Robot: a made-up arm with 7 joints. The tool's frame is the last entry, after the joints. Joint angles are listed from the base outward.
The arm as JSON. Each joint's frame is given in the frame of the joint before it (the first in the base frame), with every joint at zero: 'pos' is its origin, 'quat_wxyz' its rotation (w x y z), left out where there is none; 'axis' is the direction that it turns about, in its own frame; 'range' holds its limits. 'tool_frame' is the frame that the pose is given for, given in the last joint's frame.
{
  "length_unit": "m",
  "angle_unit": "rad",
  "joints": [
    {
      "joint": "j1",
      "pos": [
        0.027,
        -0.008,
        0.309
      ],
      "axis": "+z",
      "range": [
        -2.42,
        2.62
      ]
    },
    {
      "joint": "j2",
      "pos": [
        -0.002,
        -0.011,
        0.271
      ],
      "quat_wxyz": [
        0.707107,
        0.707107,
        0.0,
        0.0
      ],
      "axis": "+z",
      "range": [
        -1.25,
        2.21
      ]
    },
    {
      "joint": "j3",
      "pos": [
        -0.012,
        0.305,
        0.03
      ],
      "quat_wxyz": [
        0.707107,
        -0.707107,
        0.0,
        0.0
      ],
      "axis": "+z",
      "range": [
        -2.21,
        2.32
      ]
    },
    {
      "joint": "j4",
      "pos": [
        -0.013,
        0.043,
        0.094
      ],
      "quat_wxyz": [
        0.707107,
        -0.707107,
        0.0,
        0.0
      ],
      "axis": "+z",
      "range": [
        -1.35,
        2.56
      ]
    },
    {
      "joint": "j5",
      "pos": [
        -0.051,
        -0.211,
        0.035
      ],
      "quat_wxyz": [
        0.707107,
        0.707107,
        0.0,
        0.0
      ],
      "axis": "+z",
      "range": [
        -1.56,
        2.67
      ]
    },
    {
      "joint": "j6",
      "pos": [
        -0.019,
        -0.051,
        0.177
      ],
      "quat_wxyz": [
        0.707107,
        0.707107,
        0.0,
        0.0
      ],
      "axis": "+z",
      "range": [
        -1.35,
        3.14
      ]
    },
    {
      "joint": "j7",
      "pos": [
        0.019,
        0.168,
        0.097
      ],
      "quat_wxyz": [
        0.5,
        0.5,
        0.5,
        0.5
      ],
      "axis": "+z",
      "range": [
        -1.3,
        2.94
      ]
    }
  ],
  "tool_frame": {
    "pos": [
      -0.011,
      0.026,
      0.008
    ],
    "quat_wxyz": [
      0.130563,
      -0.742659,
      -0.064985,
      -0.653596
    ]
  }
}
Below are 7 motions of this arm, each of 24 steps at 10 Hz.
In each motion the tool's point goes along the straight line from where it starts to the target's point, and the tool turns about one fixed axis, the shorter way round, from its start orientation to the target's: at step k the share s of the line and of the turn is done. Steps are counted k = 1, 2, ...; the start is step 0. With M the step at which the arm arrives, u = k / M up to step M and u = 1 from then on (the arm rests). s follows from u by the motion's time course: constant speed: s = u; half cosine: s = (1 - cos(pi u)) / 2; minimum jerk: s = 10 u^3 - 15 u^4 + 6 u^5.
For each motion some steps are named. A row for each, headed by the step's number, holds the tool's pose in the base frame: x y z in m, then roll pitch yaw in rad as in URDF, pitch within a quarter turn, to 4 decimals.
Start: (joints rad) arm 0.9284 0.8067 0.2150 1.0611 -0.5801 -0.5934 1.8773
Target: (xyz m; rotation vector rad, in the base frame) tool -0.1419 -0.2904 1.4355 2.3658 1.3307 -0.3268
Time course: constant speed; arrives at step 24
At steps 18, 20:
18: -0.1272 -0.2701 1.4103 2.6339 0.5345 0.8031
20: -0.1321 -0.2769 1.4187 2.7231 0.4947 0.8651

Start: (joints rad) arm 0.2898 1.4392 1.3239 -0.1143 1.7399 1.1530 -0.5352
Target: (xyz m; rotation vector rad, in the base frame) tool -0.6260 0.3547 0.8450 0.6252 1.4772 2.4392
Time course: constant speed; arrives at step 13
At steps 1, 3, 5, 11, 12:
1: -0.8095 -0.1911 0.7649 -0.2188 0.1641 -2.6716
3: -0.7789 -0.1002 0.7783 -0.0257 0.0192 -2.7681
5: -0.7483 -0.0092 0.7916 0.1815 -0.1038 -2.8911
11: -0.6566 0.2637 0.8317 0.8944 -0.2714 2.8963
12: -0.6413 0.3092 0.8383 1.0189 -0.2632 2.8065

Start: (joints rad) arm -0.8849 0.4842 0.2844 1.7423 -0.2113 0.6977 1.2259
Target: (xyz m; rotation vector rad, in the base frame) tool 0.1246 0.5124 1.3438 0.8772 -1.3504 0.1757
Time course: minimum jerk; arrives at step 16
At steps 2, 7, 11, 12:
2: 0.2111 -0.1290 1.2370 1.1015 0.3566 -0.9488
7: 0.1787 0.1109 1.2769 1.2814 -0.1872 -0.8499
11: 0.1404 0.3951 1.3243 1.4915 -0.8414 -0.8597
12: 0.1337 0.4449 1.3326 1.5473 -0.9551 -0.8866

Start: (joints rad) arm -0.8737 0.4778 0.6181 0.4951 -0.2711 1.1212 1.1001
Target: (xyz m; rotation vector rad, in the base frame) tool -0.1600 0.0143 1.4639 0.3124 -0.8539 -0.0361
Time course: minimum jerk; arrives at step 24
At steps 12, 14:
12: -0.2181 0.1411 1.4351 0.6082 -1.0022 -0.1416
14: -0.2003 0.1022 1.4439 0.5535 -0.9473 -0.1661

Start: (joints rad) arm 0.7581 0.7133 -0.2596 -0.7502 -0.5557 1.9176 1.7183
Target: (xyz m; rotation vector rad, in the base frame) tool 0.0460 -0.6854 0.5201 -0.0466 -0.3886 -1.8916
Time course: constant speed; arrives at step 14
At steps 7, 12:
7: -0.2425 -0.5253 0.5921 -0.7319 0.2476 -2.1724
12: -0.0364 -0.6397 0.5407 -0.0191 -0.0679 -1.9572

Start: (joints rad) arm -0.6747 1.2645 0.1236 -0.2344 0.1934 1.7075 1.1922
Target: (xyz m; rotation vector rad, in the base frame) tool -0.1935 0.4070 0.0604 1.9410 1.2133 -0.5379
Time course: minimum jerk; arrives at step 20
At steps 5, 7, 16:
5: -0.6478 0.3585 0.4886 -1.4587 0.3150 2.6379
7: -0.5811 0.3656 0.4257 -1.6241 0.5305 2.5595
16: -0.2229 0.4039 0.0881 2.7075 0.8342 0.9834

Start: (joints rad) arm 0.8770 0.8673 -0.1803 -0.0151 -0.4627 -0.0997 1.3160
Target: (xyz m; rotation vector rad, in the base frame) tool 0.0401 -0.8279 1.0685 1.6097 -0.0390 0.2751
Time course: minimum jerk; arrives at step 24
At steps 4, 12, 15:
4: -0.4034 -0.6752 1.0715 2.2578 -0.5920 -0.0939
12: -0.1898 -0.7487 1.0701 1.9161 -0.4218 0.0622
15: -0.0864 -0.7843 1.0694 1.7705 -0.3259 0.1099

